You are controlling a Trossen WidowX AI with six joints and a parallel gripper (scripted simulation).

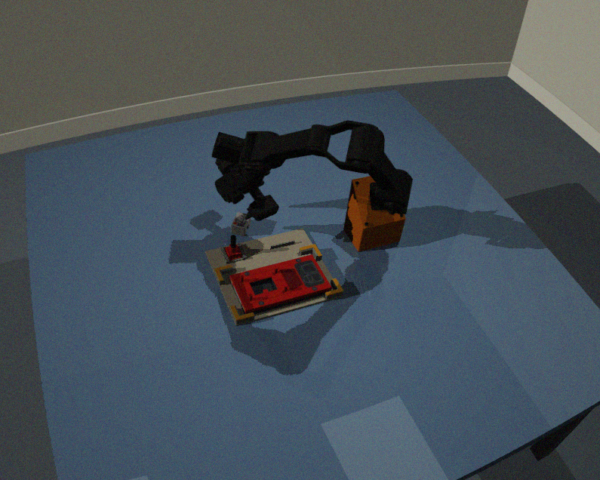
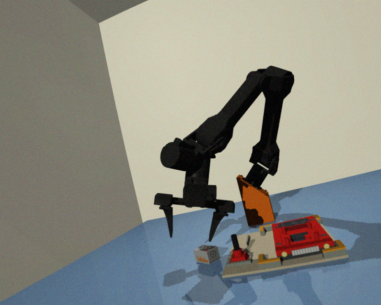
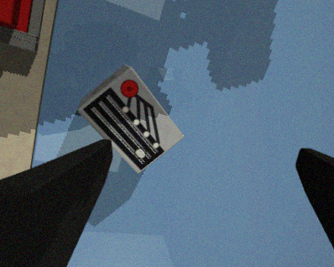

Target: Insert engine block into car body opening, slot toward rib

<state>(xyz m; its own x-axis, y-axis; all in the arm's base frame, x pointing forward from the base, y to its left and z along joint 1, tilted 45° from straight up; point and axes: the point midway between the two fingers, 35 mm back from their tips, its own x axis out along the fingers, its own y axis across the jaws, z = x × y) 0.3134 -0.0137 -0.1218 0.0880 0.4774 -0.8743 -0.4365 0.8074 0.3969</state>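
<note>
The grey engine block lies 10 mm behind my gripper tip, 30 mm to the left of it and 40 mm below it. Also, from my gripper tip: grey base plate 40 mm behind, 200 mm to the left, 40 mm below.
</note>
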